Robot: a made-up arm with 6 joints.
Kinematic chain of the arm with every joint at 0, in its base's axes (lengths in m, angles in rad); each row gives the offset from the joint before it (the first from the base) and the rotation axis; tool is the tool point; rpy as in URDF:
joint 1: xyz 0 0 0.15 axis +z
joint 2: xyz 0 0 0 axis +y
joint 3: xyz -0.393 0 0.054 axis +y
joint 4: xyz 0.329 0 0.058 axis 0.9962 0 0.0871
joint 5: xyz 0 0 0 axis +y
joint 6: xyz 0.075 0 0.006 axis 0.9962 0 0.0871
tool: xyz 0 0 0 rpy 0 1.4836 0
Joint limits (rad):
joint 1: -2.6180..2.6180
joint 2: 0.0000..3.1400
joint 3: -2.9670..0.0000
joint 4: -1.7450..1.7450
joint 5: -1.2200..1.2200
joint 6: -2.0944..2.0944
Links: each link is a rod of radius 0.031 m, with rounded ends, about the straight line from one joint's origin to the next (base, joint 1, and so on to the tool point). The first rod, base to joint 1, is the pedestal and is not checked.
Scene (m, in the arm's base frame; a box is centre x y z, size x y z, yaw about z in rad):
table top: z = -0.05
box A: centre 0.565 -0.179 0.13 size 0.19 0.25 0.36 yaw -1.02
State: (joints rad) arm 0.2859 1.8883 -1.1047 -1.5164 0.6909 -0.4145
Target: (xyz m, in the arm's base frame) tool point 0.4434 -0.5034 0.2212
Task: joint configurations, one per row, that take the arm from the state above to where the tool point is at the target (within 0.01 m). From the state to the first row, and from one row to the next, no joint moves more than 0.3 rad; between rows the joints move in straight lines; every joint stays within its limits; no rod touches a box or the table.
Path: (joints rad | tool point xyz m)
1: 0.1131 1.7891 -1.2553 -1.4824 0.6867 -0.1669 | 0.5031 0.0089 0.3757
2: -0.0597 1.6900 -1.4058 -1.4484 0.6824 0.0806 | 0.4845 -0.0766 0.4801
3: -0.2326 1.5908 -1.5564 -1.4143 0.6782 0.3282 | 0.4282 -0.1498 0.5842
4: -0.4054 1.4916 -1.7069 -1.3803 0.6740 0.5757 | 0.3402 -0.1967 0.6818
5: -0.5038 1.6610 -1.6463 -1.3828 0.6036 0.3017 | 0.4008 -0.2694 0.5861
6: -0.6023 1.8304 -1.5857 -1.3854 0.5332 0.0278 | 0.4308 -0.3423 0.4754
7: -0.7007 1.9998 -1.5251 -1.3879 0.4628 -0.2462 | 0.4305 -0.4070 0.3550
8: -0.7991 2.1691 -1.4646 -1.3904 0.3924 -0.5202 | 0.4031 -0.4556 0.2310
9: -0.8976 2.3385 -1.4040 -1.3929 0.3220 -0.7941 | 0.3540 -0.4823 0.1089
10: -0.8394 2.3435 -1.5696 -1.4963 0.4798 -0.6043 | 0.4004 -0.4987 0.1611
11: -0.7812 2.3484 -1.7353 -1.5996 0.6376 -0.4145 | 0.4434 -0.5034 0.2212

